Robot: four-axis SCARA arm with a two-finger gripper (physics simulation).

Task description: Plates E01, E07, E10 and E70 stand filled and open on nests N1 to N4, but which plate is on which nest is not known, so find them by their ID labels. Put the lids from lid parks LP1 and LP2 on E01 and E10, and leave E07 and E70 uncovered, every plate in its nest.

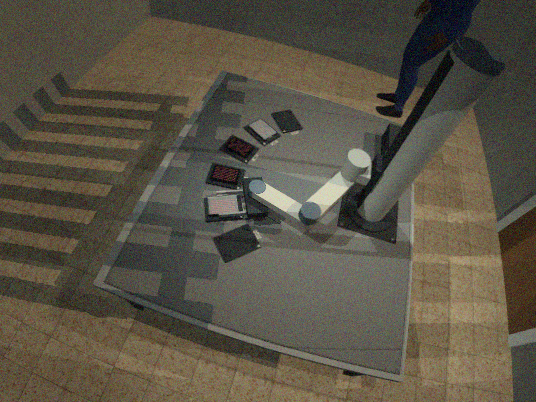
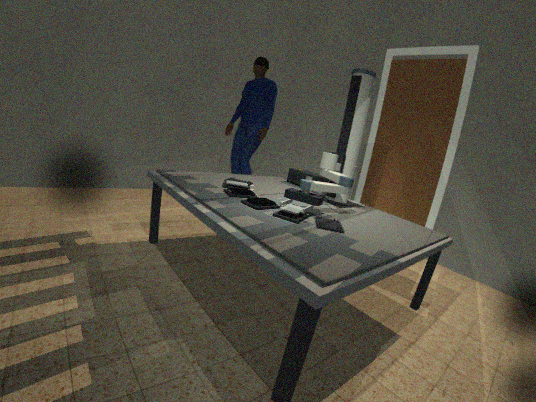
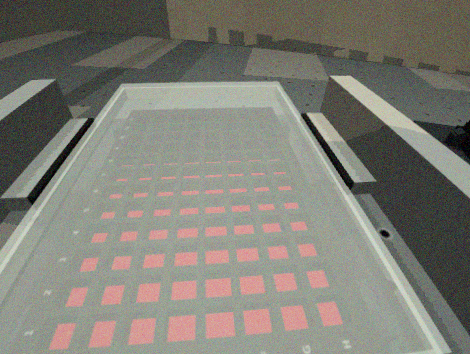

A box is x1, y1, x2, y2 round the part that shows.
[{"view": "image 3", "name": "my gripper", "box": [0, 76, 469, 335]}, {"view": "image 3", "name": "pale lid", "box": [0, 81, 451, 353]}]
